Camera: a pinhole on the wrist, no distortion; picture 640 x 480 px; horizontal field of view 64.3 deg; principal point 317.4 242.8 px. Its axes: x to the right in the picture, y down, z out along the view. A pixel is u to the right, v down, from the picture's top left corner.
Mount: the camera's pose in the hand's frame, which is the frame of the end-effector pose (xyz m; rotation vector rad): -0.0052 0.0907 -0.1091 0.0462 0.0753 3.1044
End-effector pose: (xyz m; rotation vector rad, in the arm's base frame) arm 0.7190 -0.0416 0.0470 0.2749 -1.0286 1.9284
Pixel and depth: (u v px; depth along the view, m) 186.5 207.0 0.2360
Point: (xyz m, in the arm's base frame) 0.5651 -0.1243 0.0957
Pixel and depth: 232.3 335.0 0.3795
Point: 0.5955 -0.2133 0.2337
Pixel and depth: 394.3 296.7 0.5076
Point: 0.6246 -0.4014 0.2271
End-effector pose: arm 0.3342 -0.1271 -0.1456 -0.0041 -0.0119 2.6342
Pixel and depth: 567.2 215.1 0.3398
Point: 0.4095 -0.3219 0.0873
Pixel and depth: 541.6 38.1 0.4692
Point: 0.3488 -0.4926 0.2077
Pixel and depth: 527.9 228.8 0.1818
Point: 0.3469 -0.2575 -0.0722
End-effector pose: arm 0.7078 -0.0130 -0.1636 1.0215 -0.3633 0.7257
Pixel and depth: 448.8 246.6 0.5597
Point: 0.5541 -0.4197 0.0573
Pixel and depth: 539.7 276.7 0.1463
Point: 0.6005 -0.0426 -0.1246
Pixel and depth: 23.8 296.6 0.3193
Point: 0.8067 -0.1007 0.0901
